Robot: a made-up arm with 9 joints. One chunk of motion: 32 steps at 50 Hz.
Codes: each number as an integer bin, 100 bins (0 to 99) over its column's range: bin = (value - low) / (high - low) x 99, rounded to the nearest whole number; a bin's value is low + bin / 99 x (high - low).
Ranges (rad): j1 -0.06..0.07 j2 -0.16..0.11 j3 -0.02..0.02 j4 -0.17..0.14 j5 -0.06..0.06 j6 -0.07..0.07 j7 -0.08..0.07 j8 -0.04..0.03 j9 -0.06..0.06
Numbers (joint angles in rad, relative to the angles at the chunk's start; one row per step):
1: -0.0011 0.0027 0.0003 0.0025 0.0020 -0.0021 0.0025 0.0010 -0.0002
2: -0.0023 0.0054 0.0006 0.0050 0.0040 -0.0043 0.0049 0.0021 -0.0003
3: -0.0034 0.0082 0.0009 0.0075 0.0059 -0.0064 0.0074 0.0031 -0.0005
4: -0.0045 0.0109 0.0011 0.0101 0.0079 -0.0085 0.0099 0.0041 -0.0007
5: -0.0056 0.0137 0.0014 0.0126 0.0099 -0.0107 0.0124 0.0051 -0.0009
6: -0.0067 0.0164 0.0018 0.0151 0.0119 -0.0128 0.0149 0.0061 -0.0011
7: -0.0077 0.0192 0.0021 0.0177 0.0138 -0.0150 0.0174 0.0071 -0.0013
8: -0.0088 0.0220 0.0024 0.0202 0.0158 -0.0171 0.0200 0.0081 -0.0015
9: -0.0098 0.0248 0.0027 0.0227 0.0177 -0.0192 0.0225 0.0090 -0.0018
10: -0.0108 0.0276 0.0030 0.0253 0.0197 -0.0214 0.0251 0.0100 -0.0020
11: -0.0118 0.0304 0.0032 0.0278 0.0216 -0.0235 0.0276 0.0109 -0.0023
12: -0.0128 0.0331 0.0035 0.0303 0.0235 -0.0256 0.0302 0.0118 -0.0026
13: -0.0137 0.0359 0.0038 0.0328 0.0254 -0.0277 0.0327 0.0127 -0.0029
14: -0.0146 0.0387 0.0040 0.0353 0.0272 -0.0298 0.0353 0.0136 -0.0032
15: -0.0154 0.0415 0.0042 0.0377 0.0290 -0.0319 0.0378 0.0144 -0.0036
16: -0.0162 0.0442 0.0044 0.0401 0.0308 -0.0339 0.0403 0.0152 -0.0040
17: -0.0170 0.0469 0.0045 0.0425 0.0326 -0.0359 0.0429 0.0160 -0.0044
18: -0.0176 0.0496 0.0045 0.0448 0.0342 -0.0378 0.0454 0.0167 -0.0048
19: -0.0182 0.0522 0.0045 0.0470 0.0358 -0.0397 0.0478 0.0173 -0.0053
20: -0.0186 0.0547 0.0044 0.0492 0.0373 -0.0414 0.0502 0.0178 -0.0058
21: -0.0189 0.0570 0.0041 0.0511 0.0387 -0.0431 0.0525 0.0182 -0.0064
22: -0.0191 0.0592 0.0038 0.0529 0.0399 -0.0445 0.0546 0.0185 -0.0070
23: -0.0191 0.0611 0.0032 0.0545 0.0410 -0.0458 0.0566 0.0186 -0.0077
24: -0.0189 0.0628 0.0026 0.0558 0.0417 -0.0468 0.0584 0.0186 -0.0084
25: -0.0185 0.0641 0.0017 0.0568 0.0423 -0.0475 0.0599 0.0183 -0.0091
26: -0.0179 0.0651 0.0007 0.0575 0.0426 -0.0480 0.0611 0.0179 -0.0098
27: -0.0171 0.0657 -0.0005 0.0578 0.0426 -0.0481 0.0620 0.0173 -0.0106
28: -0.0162 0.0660 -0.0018 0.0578 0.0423 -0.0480 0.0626 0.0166 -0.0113
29: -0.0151 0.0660 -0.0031 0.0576 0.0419 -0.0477 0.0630 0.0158 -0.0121
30: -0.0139 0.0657 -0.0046 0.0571 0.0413 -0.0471 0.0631 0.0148 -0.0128
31: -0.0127 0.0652 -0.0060 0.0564 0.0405 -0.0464 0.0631 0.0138 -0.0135
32: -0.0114 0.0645 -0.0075 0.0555 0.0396 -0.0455 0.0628 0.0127 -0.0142
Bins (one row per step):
1: 45 60 50 55 51 48 54 58 49
2: 44 61 51 56 53 46 56 60 49
3: 43 62 52 57 54 45 58 61 49
4: 42 63 52 58 56 43 59 62 49
5: 41 64 53 58 58 42 61 64 49
6: 41 65 54 59 59 40 63 65 49
7: 40 66 55 60 61 39 64 67 48
8: 39 67 55 61 63 37 66 68 48
9: 38 68 56 62 64 36 68 69 48
10: 37 69 57 62 66 34 69 71 48
11: 37 70 57 63 67 33 71 72 48
12: 36 71 58 64 69 31 73 73 47
13: 35 72 59 65 70 30 74 75 47
14: 35 73 59 66 72 28 76 76 47
15: 34 74 60 66 73 27 78 77 47
16: 33 75 60 67 75 26 79 78 46
17: 33 76 61 68 76 24 81 79 46
18: 32 77 61 69 78 23 83 80 46
19: 32 78 61 69 79 21 84 81 45
20: 32 79 60 70 80 20 86 82 45
21: 31 80 60 71 81 19 87 82 44
22: 31 80 59 71 82 18 89 83 44
23: 31 81 57 72 83 17 90 83 43
24: 31 82 56 72 84 16 91 83 43
25: 32 82 54 72 84 16 92 82 42
26: 32 83 51 73 85 16 93 82 41
27: 33 83 48 73 85 15 94 81 41
28: 33 83 45 73 84 16 94 80 40
29: 34 83 42 73 84 16 94 79 40
30: 35 83 38 73 84 16 94 78 39
31: 36 83 35 72 83 17 94 76 38
32: 37 82 31 72 82 17 94 75 38

